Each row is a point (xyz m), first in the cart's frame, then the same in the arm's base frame.
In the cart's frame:
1: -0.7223 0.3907 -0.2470
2: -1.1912 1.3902 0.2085
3: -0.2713 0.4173 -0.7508
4: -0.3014 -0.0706 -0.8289
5: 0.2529 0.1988 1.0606
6: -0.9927 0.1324 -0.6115
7: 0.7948 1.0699 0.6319
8: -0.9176 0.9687 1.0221
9: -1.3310 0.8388 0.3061
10: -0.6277 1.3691 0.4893
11: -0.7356 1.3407 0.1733
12: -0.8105 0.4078 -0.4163
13: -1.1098 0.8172 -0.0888
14: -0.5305 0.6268 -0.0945
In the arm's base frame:
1: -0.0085 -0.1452 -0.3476
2: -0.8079 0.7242 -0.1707
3: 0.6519 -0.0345 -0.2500
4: 0.7750 -0.4632 -0.4646
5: -0.4320 -0.8822 1.0578
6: 0.1611 -0.2325 -0.8338
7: 0.0858 -0.0167 1.5258
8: -1.2197 0.0342 0.3478
9: -0.8782 0.1985 -0.3984
10: -0.6925 0.5297 0.4172
11: -0.5023 0.6177 0.1557
12: 0.0702 -0.0630 -0.5019
13: -0.4320 0.2661 -0.4395
14: -0.0536 -0.0009 -0.0428

